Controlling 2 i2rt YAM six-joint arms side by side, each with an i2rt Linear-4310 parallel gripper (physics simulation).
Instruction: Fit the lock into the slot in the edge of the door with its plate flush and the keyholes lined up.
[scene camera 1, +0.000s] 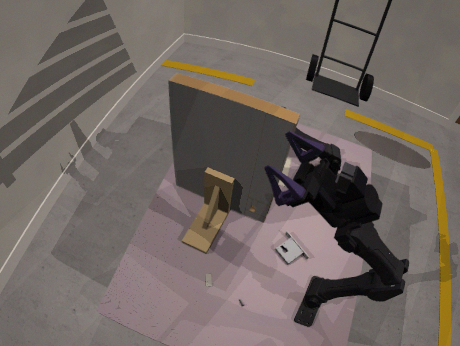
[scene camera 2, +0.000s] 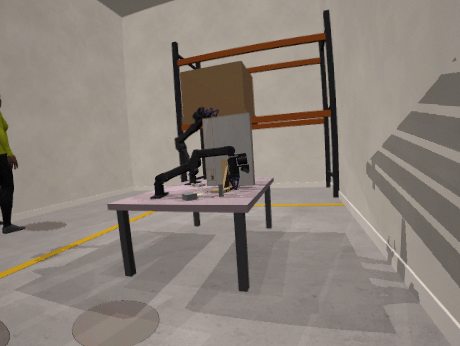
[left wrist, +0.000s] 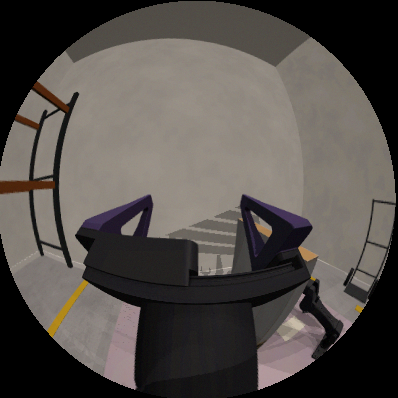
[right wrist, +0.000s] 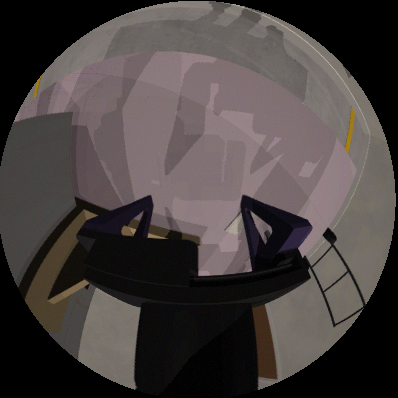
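Seen in the pictures: left gripper, between the fingertips: (scene camera 1: 277, 148) (scene camera 2: 215, 108) (left wrist: 196, 199); right gripper, between the fingertips: (scene camera 2: 236, 188) (right wrist: 196, 199); left arm's base, origin of its link: (scene camera 1: 311, 301); right arm's base, origin of its link: (scene camera 2: 160, 196).
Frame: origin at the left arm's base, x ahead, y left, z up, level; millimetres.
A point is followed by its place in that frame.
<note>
The grey door (scene camera 1: 220, 130) {y -215, x 504, z 413 mm} (scene camera 2: 231, 142) {y -259, x 531, z 340 mm} (right wrist: 35, 160) {y -256, x 635, z 74 mm} stands upright with a light wooden top edge; a small keyhole cut-out (scene camera 1: 252, 209) {y -227, x 357, z 65 mm} shows low near its right side in scene camera 1. The slot itself is hidden or too small to tell. The silvery lock (scene camera 1: 289, 251) {y -150, x 161, z 18 mm} lies on the table, its keyhole upward and its long plate on its upper-right side, apart from the door. My left gripper (scene camera 1: 277, 151) {y -11, x 297, z 656 mm} (scene camera 2: 212, 113) {y -11, x 297, z 656 mm} (left wrist: 196, 199) {y -11, x 297, z 656 mm} is open and empty, high beside the door's edge. My right gripper (scene camera 2: 235, 183) {y -434, x 618, z 23 mm} (right wrist: 196, 199) {y -434, x 618, z 23 mm} is open and empty, low over the table near the wooden support.
A wooden support (scene camera 1: 206, 231) {y -86, x 474, z 18 mm} braces the door. On the pink table (scene camera 1: 145, 280) {y 200, x 575, z 0 mm} (scene camera 2: 165, 206) {y -837, x 352, z -11 mm} lie a small pale plate (scene camera 1: 208, 280) {y 83, x 379, z 2 mm} and a small dark piece (scene camera 1: 241, 302) {y 108, x 237, z 6 mm}. A grey block (scene camera 2: 189, 196) {y -715, x 436, z 24 mm} and a grey upright piece (scene camera 2: 220, 190) {y -585, x 578, z 38 mm} are near the table's front.
</note>
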